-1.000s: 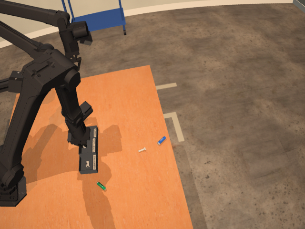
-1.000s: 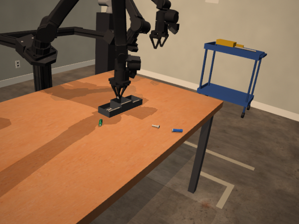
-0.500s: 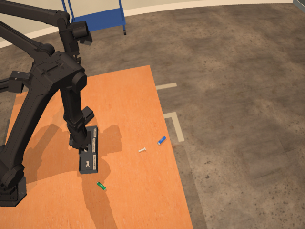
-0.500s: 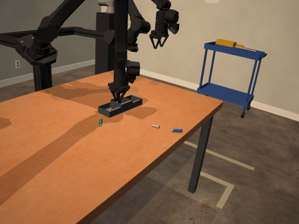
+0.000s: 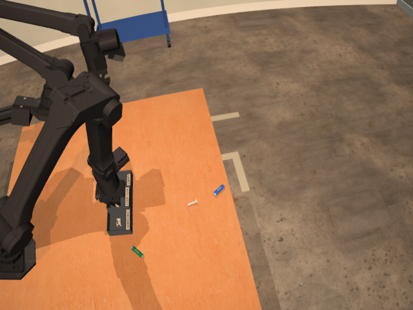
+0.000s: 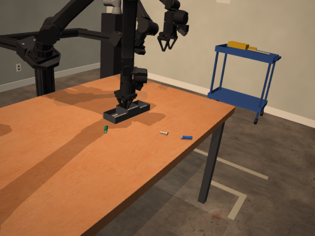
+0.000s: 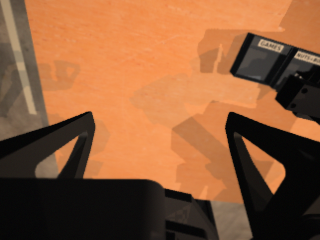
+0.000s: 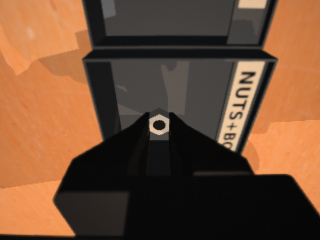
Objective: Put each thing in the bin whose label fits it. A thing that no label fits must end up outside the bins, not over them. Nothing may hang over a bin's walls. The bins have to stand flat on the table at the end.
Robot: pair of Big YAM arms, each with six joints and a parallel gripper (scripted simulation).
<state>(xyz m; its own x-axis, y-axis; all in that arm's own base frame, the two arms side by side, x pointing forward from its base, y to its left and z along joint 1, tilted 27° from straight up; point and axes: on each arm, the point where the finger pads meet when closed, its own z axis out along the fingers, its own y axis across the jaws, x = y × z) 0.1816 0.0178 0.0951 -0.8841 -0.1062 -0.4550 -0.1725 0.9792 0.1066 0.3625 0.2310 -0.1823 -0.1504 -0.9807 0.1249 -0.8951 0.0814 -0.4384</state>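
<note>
The bolt lies 270 mm ahead of my right hand and 20 mm below it. Round my right hand: pencil sharpener: 10 mm ahead, 70 mm to the right, 10 mm below; green battery: 80 mm ahead, 180 mm to the right, 20 mm below; nut: 10 mm below.
</note>
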